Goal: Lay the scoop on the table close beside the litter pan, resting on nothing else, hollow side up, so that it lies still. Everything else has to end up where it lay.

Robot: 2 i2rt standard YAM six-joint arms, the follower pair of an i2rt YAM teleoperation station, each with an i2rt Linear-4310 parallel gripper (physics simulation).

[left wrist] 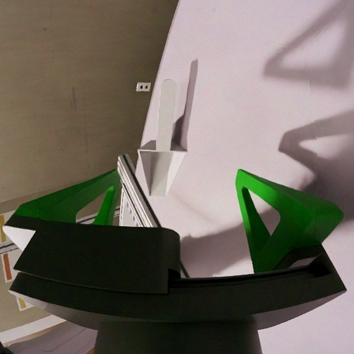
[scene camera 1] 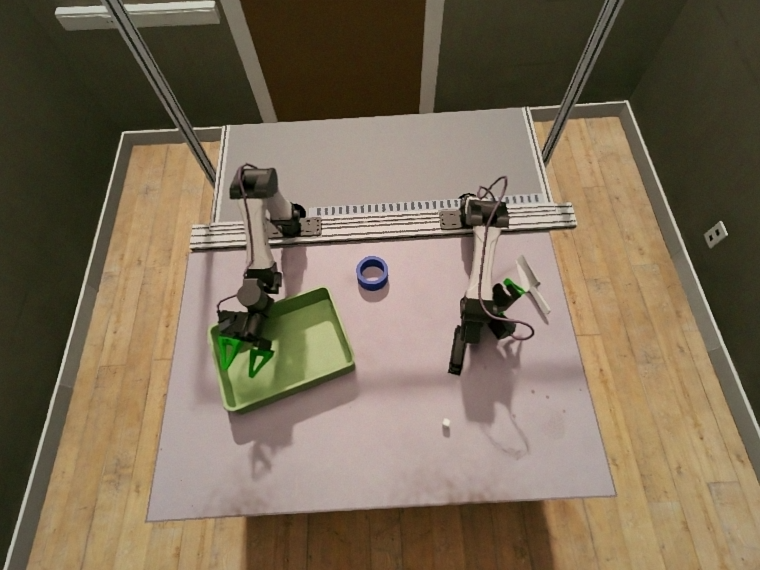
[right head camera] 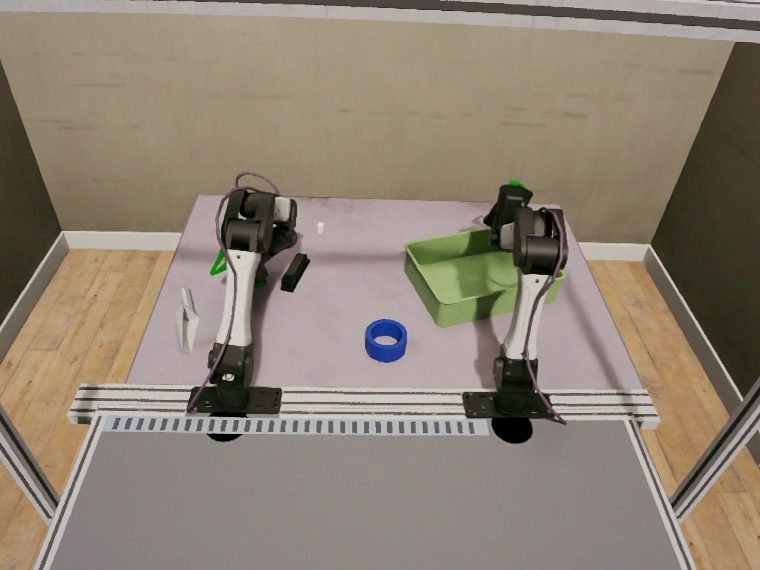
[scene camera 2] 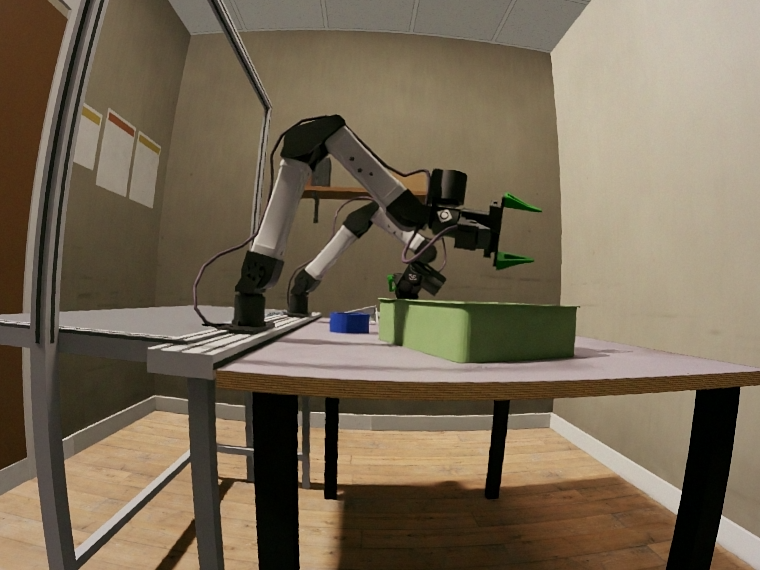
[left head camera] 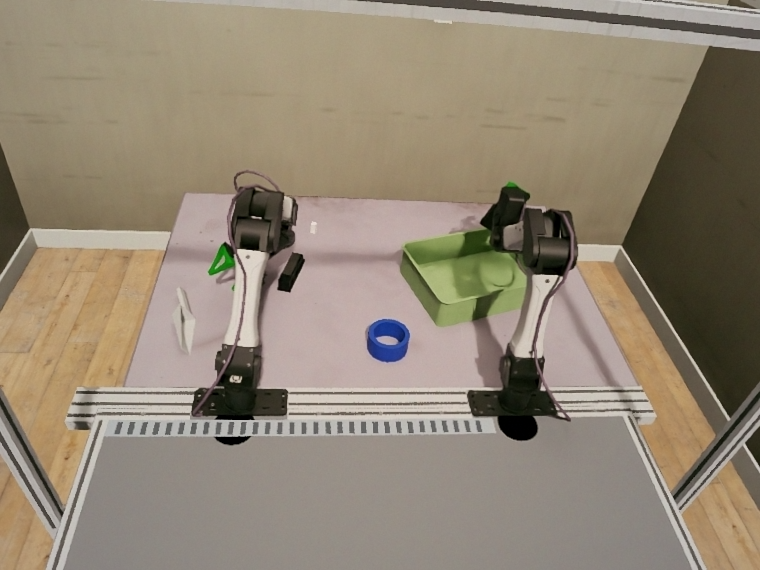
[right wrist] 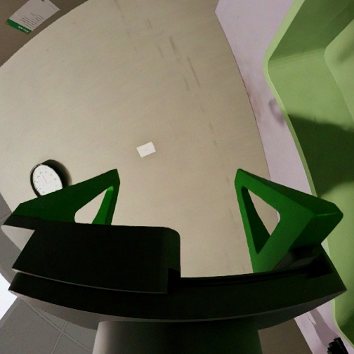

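Pixels of known places: left gripper, fingertip midpoint: (scene camera 1: 513, 301) (right head camera: 223, 282) (left head camera: 221, 282); right gripper, fingertip midpoint: (scene camera 1: 238, 374) (scene camera 2: 538, 236); left arm's base at its link origin: (right head camera: 235, 401) (scene camera 2: 298, 316) (left head camera: 240, 404); right arm's base at its link origin: (scene camera 1: 292, 228) (right head camera: 507, 407) (scene camera 2: 248, 329) (left head camera: 511, 405).
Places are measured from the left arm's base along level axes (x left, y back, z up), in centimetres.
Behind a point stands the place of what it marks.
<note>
The pale grey scoop (left head camera: 186, 327) @(x 15.5, y -24.4, z -1.4 cm) (right head camera: 187, 327) @(x 16.0, y -24.0, z -1.4 cm) (scene camera 1: 527, 278) @(x 15.8, y -22.6, z -1.4 cm) lies on the table near its left edge in the head views. In the left wrist view the scoop (left wrist: 167, 115) shows beyond the fingers, handle pointing away; which way its hollow faces is hard to tell. My left gripper (left head camera: 222, 281) @(x 7.7, y -33.1, z 5.9 cm) (left wrist: 177, 175) is open and empty, above the table and apart from the scoop. The green litter pan (left head camera: 422, 296) @(x -44.4, y -34.5, z 1.0 cm) (right head camera: 423, 297) @(x -44.2, y -34.9, z 0.3 cm) (scene camera 1: 349, 343) @(x -40.9, y -43.7, z 7.4 cm) (scene camera 2: 521, 334) @(x -78.3, y -47.0, z 2.6 cm) stands at the right in the head views. My right gripper (scene camera 1: 239, 371) @(x -67.5, y -54.1, z 20.3 cm) (scene camera 2: 537, 236) @(x -67.5, y -54.1, z 20.3 cm) (right wrist: 176, 175) is open and empty, high above the pan.
A blue ring (left head camera: 387, 352) @(x -32.9, y -13.5, z 1.9 cm) (right head camera: 385, 352) @(x -33.3, y -13.5, z 1.9 cm) (scene camera 1: 372, 285) @(x -33.8, y -23.5, z 2.3 cm) (scene camera 2: 349, 322) @(x -38.6, y -18.6, z 1.2 cm) lies between the arm bases. A black block (left head camera: 290, 273) @(x -9.3, y -41.2, z 2.4 cm) (right head camera: 295, 273) @(x -9.8, y -42.0, z 1.8 cm) (scene camera 1: 456, 350) @(x -10.3, y -46.1, z 2.4 cm) lies beside the left arm. A small white cube (left head camera: 313, 227) @(x -15.3, y -65.0, z 0.7 cm) (right head camera: 321, 227) @(x -15.6, y -65.0, z 0.9 cm) (scene camera 1: 446, 422) @(x -15.4, y -65.8, z 1.6 cm) lies farther back in the head views.
</note>
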